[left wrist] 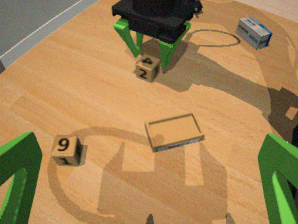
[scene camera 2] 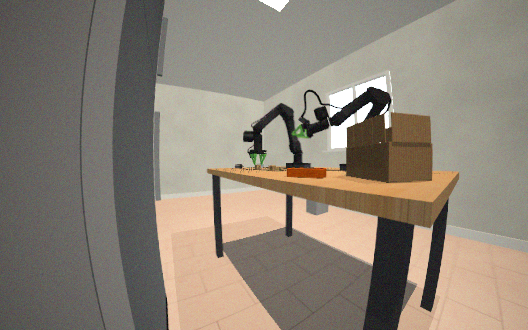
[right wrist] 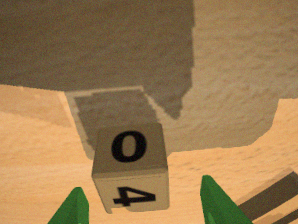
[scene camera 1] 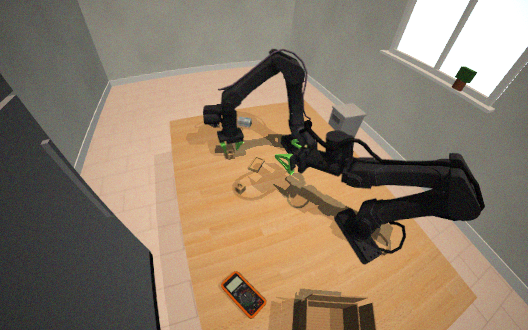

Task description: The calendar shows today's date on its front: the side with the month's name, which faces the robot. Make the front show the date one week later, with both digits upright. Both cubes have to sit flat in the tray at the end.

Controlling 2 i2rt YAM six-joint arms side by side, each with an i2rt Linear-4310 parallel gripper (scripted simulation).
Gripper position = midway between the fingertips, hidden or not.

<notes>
I see my left gripper (left wrist: 149,145), my right gripper (left wrist: 151,61), a wooden cube (left wrist: 66,150), a wooden cube (right wrist: 130,171), a calendar tray (left wrist: 168,132) and a cardboard box (scene camera 2: 371,153).
My right gripper is seen too in the right wrist view (right wrist: 142,190). The left wrist view does not show the cardboard box: it is out of frame. The right wrist view misses the cardboard box: it is out of frame.
</notes>
